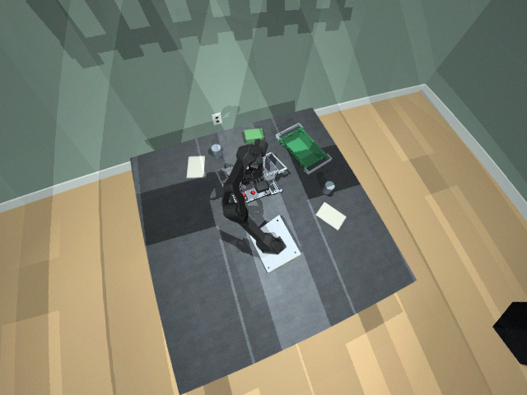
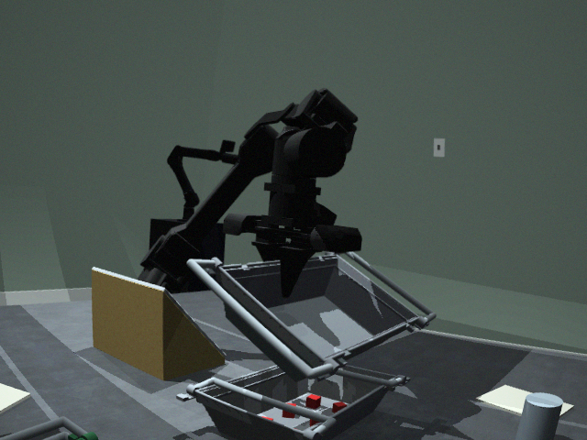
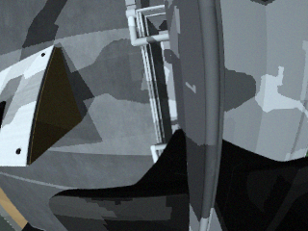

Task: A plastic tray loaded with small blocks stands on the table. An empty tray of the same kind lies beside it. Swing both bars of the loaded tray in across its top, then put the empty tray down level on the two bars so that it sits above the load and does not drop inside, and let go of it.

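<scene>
Right now the grey tray is 7 cm ahead of my gripper tip and 1 cm to the right of it. Round my gripper tip: green block (37 cm ahead, 21 cm to the right, 16 cm below).
</scene>
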